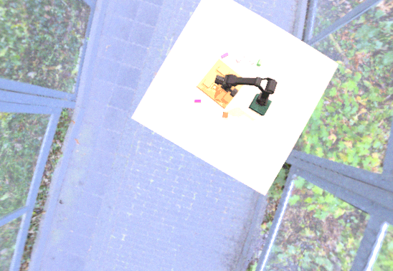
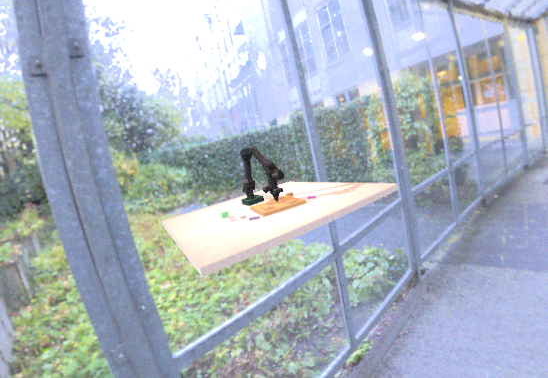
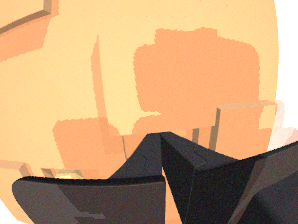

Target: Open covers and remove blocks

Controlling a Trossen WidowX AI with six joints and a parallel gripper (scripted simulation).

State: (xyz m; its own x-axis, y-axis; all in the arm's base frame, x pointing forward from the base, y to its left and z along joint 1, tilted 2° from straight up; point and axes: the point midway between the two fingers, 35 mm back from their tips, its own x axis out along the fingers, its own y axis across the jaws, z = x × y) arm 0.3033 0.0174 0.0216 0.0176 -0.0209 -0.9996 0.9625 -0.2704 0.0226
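The puzzle board is 4 cm ahead of my gripper tip and 4 cm to the right of it. Also, from my gripper tip: lilac block 11 cm ahead, 27 cm to the right, 2 cm below; green block 18 cm behind, 32 cm to the right; pink block 17 cm ahead, 18 cm to the left, 2 cm below.
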